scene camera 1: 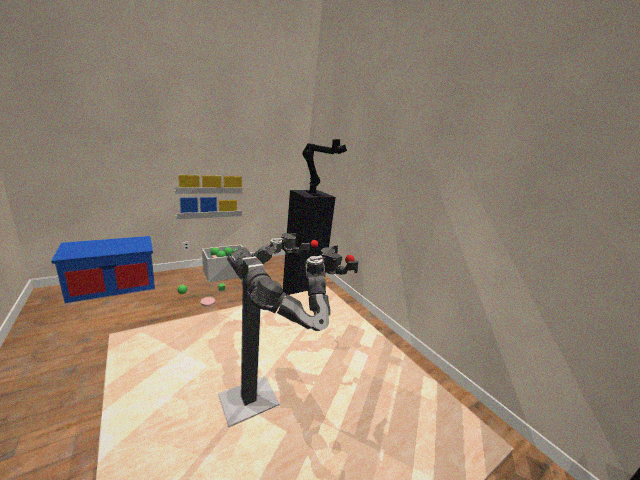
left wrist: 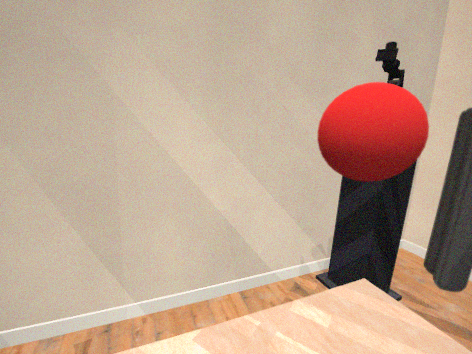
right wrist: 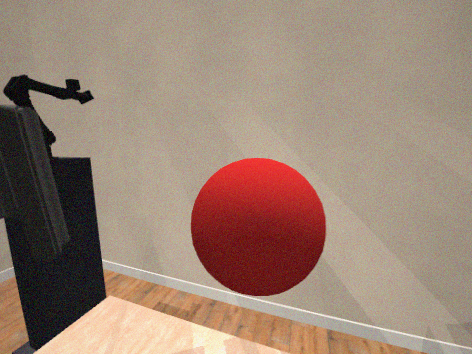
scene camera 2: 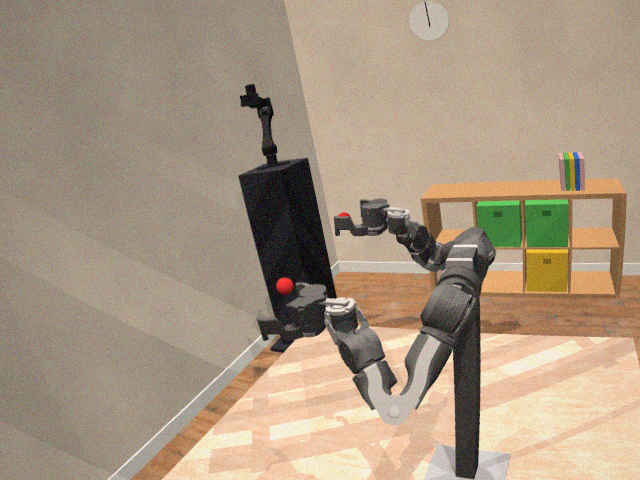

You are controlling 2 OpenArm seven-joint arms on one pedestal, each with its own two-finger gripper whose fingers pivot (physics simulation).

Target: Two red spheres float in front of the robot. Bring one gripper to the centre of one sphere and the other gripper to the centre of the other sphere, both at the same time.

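Note:
One red sphere [scene camera 1: 314, 243] [scene camera 2: 284, 286] [left wrist: 373, 131] floats at my left gripper [scene camera 1: 308, 244] [scene camera 2: 283, 308], which is open and empty. In the left wrist view the sphere is upper right, towards the dark finger at the right edge; in scene camera 2 it sits above the nearer finger. The other red sphere [scene camera 1: 349, 258] [scene camera 2: 343, 214] [right wrist: 258, 226] floats at my right gripper [scene camera 1: 344, 257] [scene camera 2: 348, 221], also open and empty. In the right wrist view it is a little right of and below the middle, with a finger at the left edge; in scene camera 2 a finger hides its lower part.
A tall black block [scene camera 1: 310, 217] [scene camera 2: 281, 217] [left wrist: 372, 225] [right wrist: 77, 215] with a small black arm stands beyond the spheres. My pedestal [scene camera 1: 250, 335] [scene camera 2: 466, 387] stands on a pale mat [scene camera 1: 155, 372]. A white bin of green balls [scene camera 1: 221, 268], a blue cabinet [scene camera 1: 105, 250] and a wooden shelf unit [scene camera 2: 506, 190] are further off.

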